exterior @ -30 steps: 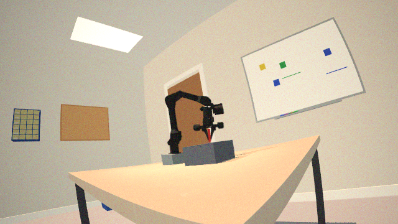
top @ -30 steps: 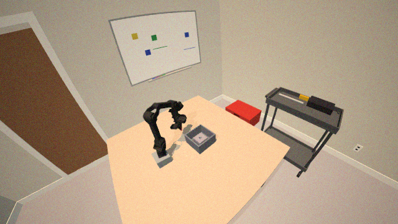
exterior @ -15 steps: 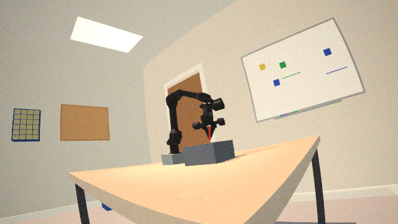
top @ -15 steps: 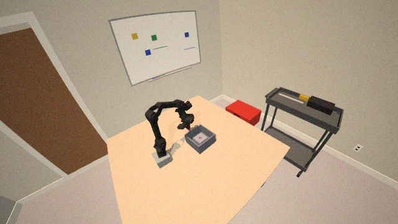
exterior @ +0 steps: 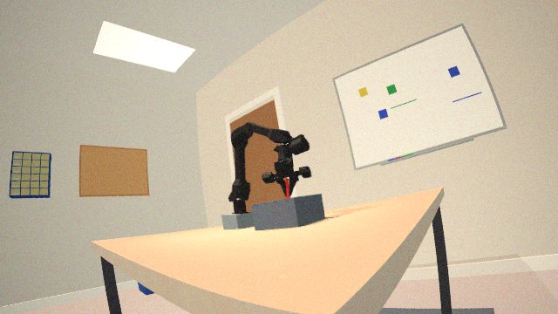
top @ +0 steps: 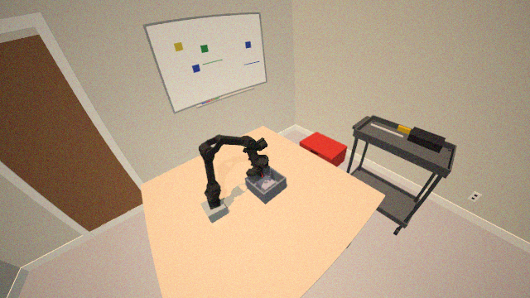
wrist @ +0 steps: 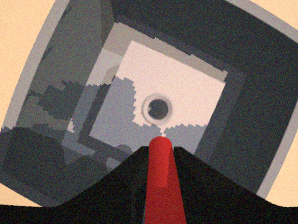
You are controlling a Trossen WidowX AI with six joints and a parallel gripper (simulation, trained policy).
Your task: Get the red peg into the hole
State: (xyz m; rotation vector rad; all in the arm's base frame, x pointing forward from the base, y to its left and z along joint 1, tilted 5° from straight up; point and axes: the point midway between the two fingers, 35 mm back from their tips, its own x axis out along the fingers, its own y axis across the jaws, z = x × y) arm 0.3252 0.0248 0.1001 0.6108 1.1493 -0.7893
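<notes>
Right now my gripper tip is 3 cm below the red peg, 1 cm to the right of it and 1 cm past it. From my gripper tip the other things lie so: grey box 8 cm below, 2 cm to the right, 1 cm ahead.
</notes>
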